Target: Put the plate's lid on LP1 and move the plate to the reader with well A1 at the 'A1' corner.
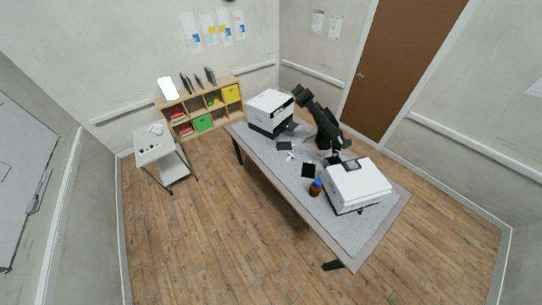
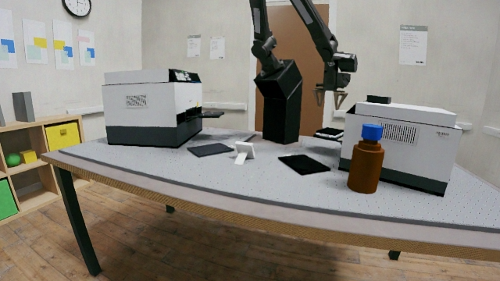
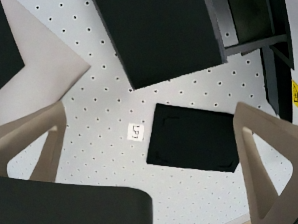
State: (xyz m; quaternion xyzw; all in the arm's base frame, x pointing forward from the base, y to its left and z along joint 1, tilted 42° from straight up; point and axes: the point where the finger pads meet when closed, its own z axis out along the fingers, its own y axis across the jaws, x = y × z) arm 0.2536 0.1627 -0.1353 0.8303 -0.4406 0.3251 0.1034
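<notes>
Now: hand 110 mm above the white well plate, 30 mm to the right of it and 20 mm past it.
</notes>
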